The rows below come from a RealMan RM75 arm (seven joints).
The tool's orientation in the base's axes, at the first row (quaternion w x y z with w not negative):
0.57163 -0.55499 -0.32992 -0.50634
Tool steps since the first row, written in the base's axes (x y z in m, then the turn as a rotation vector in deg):
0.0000 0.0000 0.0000 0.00 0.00 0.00
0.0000 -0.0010 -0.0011 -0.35 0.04 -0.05
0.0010 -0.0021 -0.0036 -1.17 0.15 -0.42
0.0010 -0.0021 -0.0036 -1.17 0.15 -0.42
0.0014 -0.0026 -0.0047 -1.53 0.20 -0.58
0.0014 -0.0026 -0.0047 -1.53 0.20 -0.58
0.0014 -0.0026 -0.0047 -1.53 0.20 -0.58
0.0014 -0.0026 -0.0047 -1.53 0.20 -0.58
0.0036 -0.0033 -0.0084 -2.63 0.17 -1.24
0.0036 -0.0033 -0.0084 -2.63 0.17 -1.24
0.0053 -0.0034 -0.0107 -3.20 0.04 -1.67
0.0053 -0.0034 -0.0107 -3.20 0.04 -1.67
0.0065 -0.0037 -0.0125 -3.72 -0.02 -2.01
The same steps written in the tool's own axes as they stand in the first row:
0.0000 0.0000 0.0000 0.00 0.00 0.00
-0.0008 0.0005 -0.0012 -0.15 -0.32 -0.03
-0.0027 0.0023 -0.0024 -0.74 -1.00 -0.14
-0.0027 0.0023 -0.0024 -0.74 -1.00 -0.14
-0.0035 0.0031 -0.0030 -1.00 -1.30 -0.19
-0.0035 0.0031 -0.0030 -1.00 -1.30 -0.19
-0.0035 0.0031 -0.0030 -1.00 -1.30 -0.19
-0.0035 0.0031 -0.0030 -1.00 -1.30 -0.19
-0.0062 0.0064 -0.0039 -1.91 -2.13 -0.53
-0.0062 0.0064 -0.0039 -1.91 -2.13 -0.53
-0.0079 0.0087 -0.0041 -2.44 -2.53 -0.83
-0.0079 0.0087 -0.0041 -2.44 -2.53 -0.83
-0.0092 0.0104 -0.0045 -2.89 -2.91 -1.04

